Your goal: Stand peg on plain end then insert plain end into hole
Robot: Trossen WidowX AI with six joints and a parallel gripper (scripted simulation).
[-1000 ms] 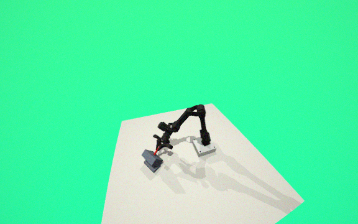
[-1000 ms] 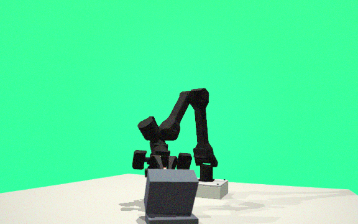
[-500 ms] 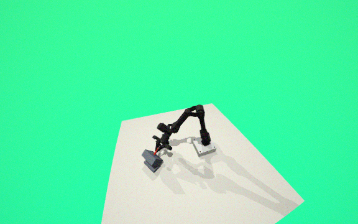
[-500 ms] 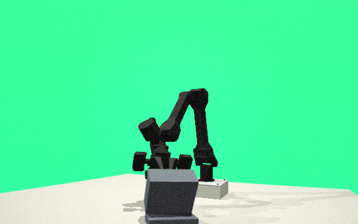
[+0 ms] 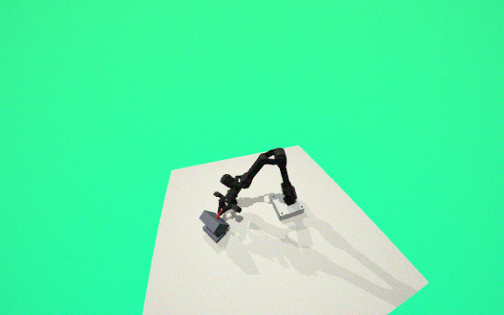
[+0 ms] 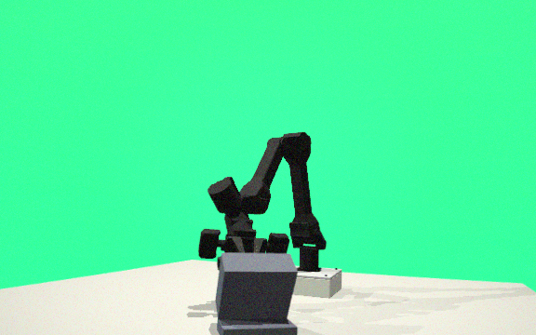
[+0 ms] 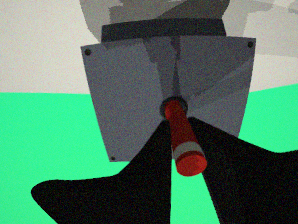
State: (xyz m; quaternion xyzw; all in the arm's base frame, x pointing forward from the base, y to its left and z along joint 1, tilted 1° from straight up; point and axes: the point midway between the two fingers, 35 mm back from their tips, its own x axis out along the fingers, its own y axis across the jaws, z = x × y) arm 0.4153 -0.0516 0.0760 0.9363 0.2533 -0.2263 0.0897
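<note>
The red peg lies 10 mm to the right of my gripper tip, 10 mm behind it and 10 mm above it. From my gripper tip the other things lie so: grey sloped panel: 30 mm ahead, 20 mm to the left, 20 mm below.
</note>
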